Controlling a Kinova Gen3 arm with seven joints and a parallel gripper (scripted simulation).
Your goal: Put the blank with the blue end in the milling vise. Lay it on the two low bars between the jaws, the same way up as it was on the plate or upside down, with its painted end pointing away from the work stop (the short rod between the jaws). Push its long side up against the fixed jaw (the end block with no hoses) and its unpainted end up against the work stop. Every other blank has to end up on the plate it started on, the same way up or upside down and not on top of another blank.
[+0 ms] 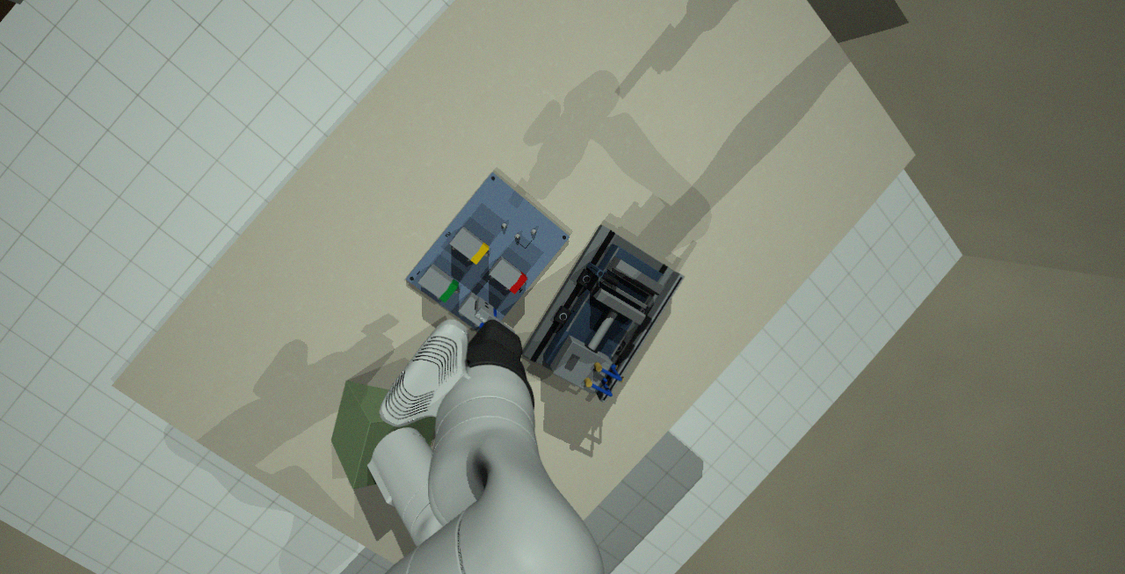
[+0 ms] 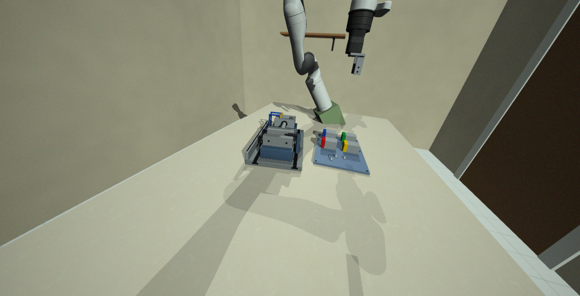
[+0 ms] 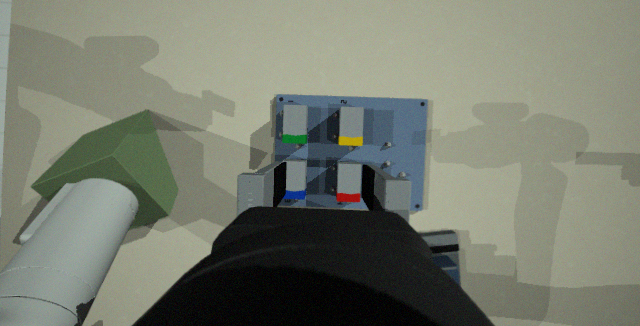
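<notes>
My hand is 29 cm above the blue-ended blank, 5 cm to the left of it and 4 cm past it. The rest, counted from my hand: green-ended blank 29 cm below, 6 cm behind, 4 cm to the left; red-ended blank 29 cm below, 5 cm ahead, 4 cm to the right; yellow-ended blank 29 cm below, 5 cm to the left, 3 cm ahead.
</notes>
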